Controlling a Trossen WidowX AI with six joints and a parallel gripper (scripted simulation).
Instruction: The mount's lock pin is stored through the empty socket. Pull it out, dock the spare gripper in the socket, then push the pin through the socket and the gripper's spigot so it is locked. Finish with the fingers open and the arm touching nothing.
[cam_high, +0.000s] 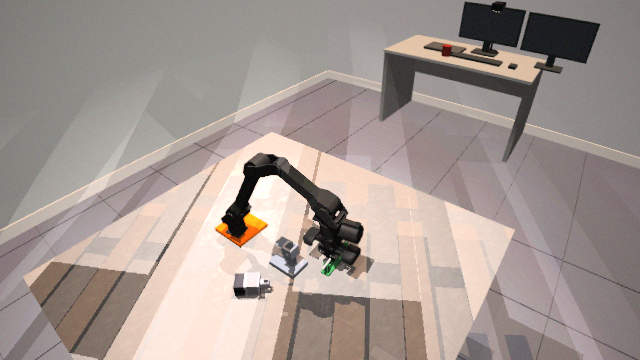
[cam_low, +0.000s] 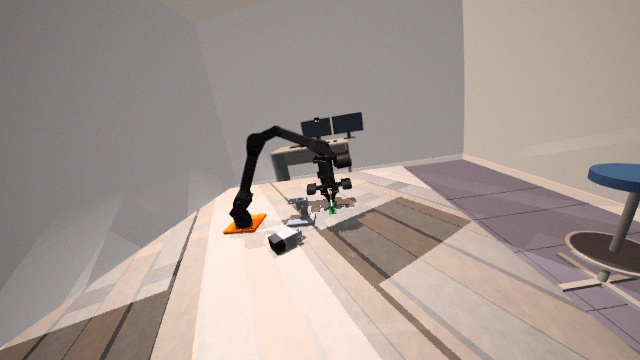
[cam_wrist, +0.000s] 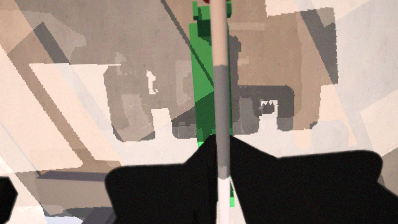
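Right now the green rack is 20 mm to the left of my gripper tip. The rest, counted from my gripper tip: spare gripper: 200 mm to the right, 190 mm behind; then grey mount: 130 mm behind, 60 mm to the right, 20 mm above.
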